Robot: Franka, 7 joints.
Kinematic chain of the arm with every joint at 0, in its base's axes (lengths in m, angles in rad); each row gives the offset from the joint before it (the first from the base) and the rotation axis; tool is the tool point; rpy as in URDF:
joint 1: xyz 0 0 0.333 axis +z
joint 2: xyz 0 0 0 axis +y
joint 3: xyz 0 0 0.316 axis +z
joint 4: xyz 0.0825 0 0 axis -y
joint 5: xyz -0.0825 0 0.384 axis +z
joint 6: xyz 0 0 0 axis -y
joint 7: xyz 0.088 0 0 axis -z
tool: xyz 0 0 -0.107 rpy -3.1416 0 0
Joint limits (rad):
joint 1: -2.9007..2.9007
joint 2: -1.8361..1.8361
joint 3: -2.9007..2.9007
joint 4: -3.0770..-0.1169
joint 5: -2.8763..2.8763
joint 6: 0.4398..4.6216
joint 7: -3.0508..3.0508
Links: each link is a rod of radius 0.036 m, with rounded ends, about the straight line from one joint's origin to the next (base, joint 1, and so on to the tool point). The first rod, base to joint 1, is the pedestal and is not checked.
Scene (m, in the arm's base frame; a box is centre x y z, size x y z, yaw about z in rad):
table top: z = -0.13
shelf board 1: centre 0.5 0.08 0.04 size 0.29 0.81 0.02 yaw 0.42
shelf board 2: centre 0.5 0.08 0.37 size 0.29 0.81 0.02 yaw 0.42
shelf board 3: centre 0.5 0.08 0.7 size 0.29 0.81 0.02 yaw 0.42
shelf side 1: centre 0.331 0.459 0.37 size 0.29 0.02 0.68 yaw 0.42
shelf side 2: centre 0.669 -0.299 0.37 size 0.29 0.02 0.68 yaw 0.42
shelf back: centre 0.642 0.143 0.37 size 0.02 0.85 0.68 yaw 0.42
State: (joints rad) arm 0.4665 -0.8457 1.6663 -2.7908 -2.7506 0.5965 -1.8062
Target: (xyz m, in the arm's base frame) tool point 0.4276 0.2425 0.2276
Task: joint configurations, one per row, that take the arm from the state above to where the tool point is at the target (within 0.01 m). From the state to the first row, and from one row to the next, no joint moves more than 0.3 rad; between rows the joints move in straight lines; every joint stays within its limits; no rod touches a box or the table.
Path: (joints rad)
1: 0.2177 -0.9247 1.8388 -2.8385 -2.5439 0.5704 -1.8062
2: -0.0311 -1.0038 2.0113 -2.8862 -2.3372 0.5443 -1.8062
3: -0.2799 -1.0828 2.1838 -2.9339 -2.1305 0.5182 -1.8062
4: -0.5287 -1.1618 2.3563 -2.9816 -1.9238 0.4920 -1.8062
5: -0.7775 -1.2408 2.5289 -3.0293 -1.7171 0.4659 -1.8062
6: -1.0263 -1.3199 2.7014 -3.0770 -1.5104 0.4398 -1.8062
7: -1.0742 -1.3272 2.5401 -2.9711 -1.7830 0.5932 -1.8062
8: -1.1222 -1.3345 2.3789 -2.8653 -2.0555 0.7466 -1.8062
9: -1.1701 -1.3419 2.2177 -2.7594 -2.3280 0.9000 -1.8062
10: -1.2180 -1.3492 2.0564 -2.6535 -2.6005 1.0534 -1.8062
11: -1.2659 -1.3565 1.8952 -2.5476 -2.8731 1.2069 -1.8062

